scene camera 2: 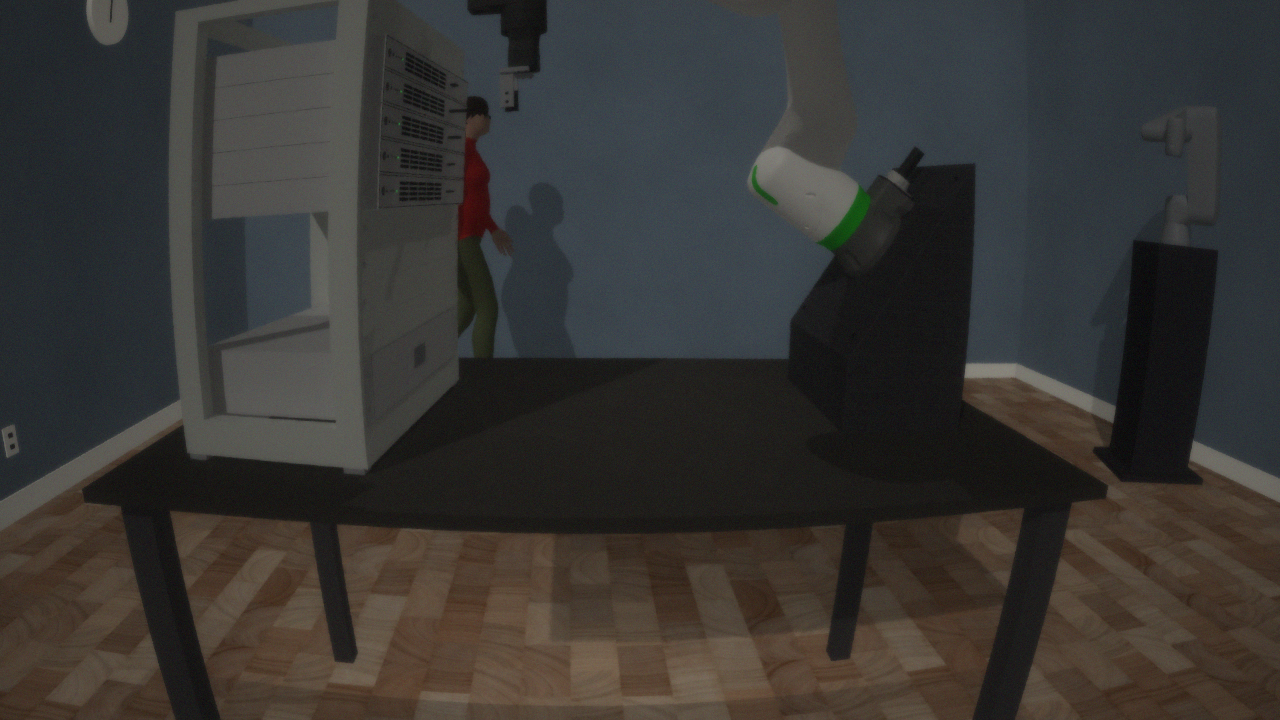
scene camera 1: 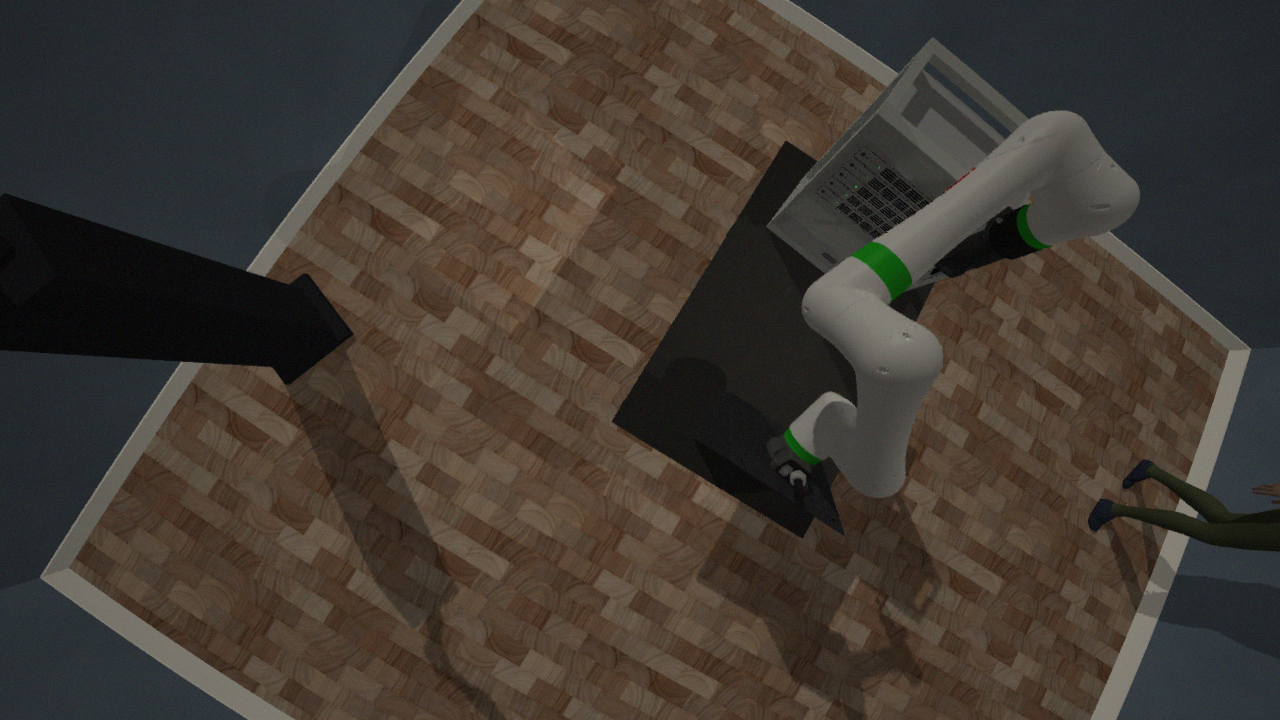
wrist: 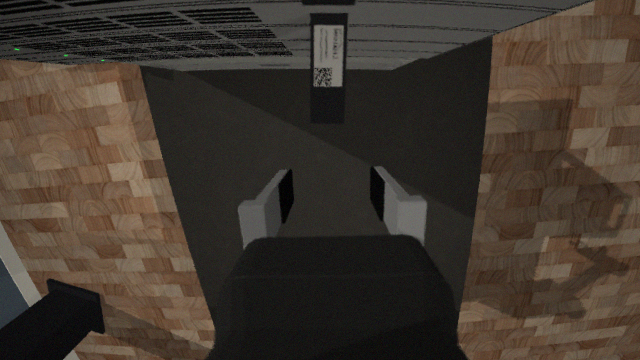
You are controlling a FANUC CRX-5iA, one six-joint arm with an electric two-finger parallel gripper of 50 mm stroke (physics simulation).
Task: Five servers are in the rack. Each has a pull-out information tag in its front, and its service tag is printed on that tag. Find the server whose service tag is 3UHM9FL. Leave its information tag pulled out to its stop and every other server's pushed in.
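Seen in the pictures: gripper, between the fingertips: [scene camera 2: 509, 109] [wrist: 331, 184]; arm's base, origin of its link: [scene camera 2: 874, 243] [scene camera 1: 786, 459].
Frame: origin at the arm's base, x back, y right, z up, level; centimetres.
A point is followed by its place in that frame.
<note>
The light grey rack [scene camera 1: 799, 222] @(x -62.2, y -53.0, z -12.3 cm) [scene camera 2: 349, 268] @(x -61.8, y -60.5, z -2.0 cm) holds five servers. An information tag [scene camera 2: 460, 110] @(x -65.3, y -24.9, z 20.4 cm) [wrist: 328, 102] @(x -62.7, y -23.5, z 20.6 cm) stands pulled out of the second server from the top. Its white label faces the wrist camera, but the print is too blurred to read. The top server's tag [wrist: 328, 1] @(x -66.4, y -24.4, z 25.0 cm) sits pushed in at the upper edge of the wrist view. In scene camera 2 the other tags look pushed in; in the wrist view the lower ones are hidden. My gripper [scene camera 2: 509, 94] @(x -57.8, y -22.1, z 20.3 cm) [wrist: 331, 184] @(x -57.8, y -22.1, z 20.3 cm) is open and empty, in front of the pulled-out tag and apart from it. In scene camera 1 the arm partly hides it.
The rack stands on a dark table [scene camera 1: 716, 340] @(x -15.5, y -38.6, z -27.7 cm) [scene camera 2: 626, 465] @(x -31.8, y -44.4, z -27.6 cm) [wrist: 200, 130] @(x -47.2, y -54.3, z -27.6 cm). A black slanted stand [scene camera 2: 921, 295] @(x 6.6, y -19.3, z -6.5 cm) with the arm's base is at the opposite end. A person [scene camera 1: 1226, 523] [scene camera 2: 476, 192] stands beyond the table. A black pedestal [scene camera 2: 1163, 358] with another small robot stands at the right.
</note>
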